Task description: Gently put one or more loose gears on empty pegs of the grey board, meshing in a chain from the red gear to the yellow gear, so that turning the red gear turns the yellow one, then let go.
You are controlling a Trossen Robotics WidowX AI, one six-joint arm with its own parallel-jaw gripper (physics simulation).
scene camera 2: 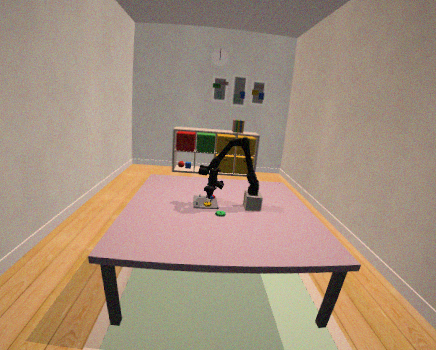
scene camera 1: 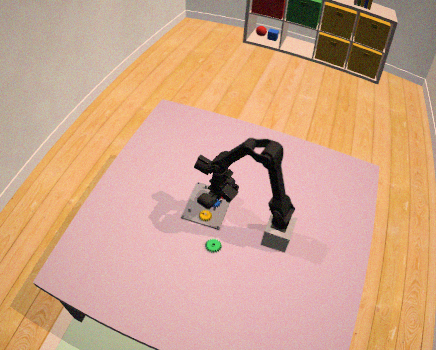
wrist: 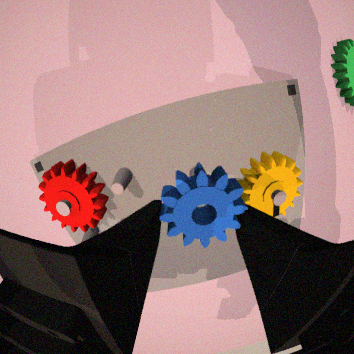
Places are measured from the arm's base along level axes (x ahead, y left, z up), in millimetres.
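Where they show: gripper, fingertip midpoint: (scene camera 2: 209, 197) (scene camera 1: 214, 203) (wrist: 198, 208); arm's base, link origin: (scene camera 2: 252, 193) (scene camera 1: 280, 223).
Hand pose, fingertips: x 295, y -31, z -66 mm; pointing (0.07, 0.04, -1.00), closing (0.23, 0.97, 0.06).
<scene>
Each offset is from my fingertips to the top centre of the thing. "spot": to the spot under its first point. Level surfaces: height alone.
My gripper (scene camera 1: 218, 199) (wrist: 198, 208) is shut on the blue gear {dx -6, dy +1, dz +15 mm} (scene camera 1: 217, 204) (wrist: 184, 202), which it holds over the grey board {dx +30, dy -7, dz -9 mm} (scene camera 1: 196, 216) (wrist: 210, 120). In the wrist view the blue gear lies between the red gear {spot: dx -14, dy -72, dz -17 mm} (wrist: 80, 195) and the yellow gear {spot: dx +0, dy +52, dz -17 mm} (wrist: 270, 177) and overlaps the yellow gear's left edge; whether their teeth touch is unclear. Its hole looks dark; a peg inside cannot be made out. A bare peg {dx -16, dy -43, dz -11 mm} (wrist: 121, 181) stands between red and blue. Another peg {dx +24, dy -85, dz -11 mm} (wrist: 90, 235) is partly hidden by the left finger. The yellow gear (scene camera 1: 205, 215) also shows in scene camera 1.
A loose green gear {dx -74, dy +175, dz -23 mm} (scene camera 1: 213, 245) (scene camera 2: 220, 213) (wrist: 347, 70) lies flat on the pink table {dz -40 mm} (scene camera 1: 125, 260) (scene camera 2: 165, 240), off the board. The arm's grey base block (scene camera 1: 276, 240) (scene camera 2: 253, 202) stands right of the board in the scene views.
</scene>
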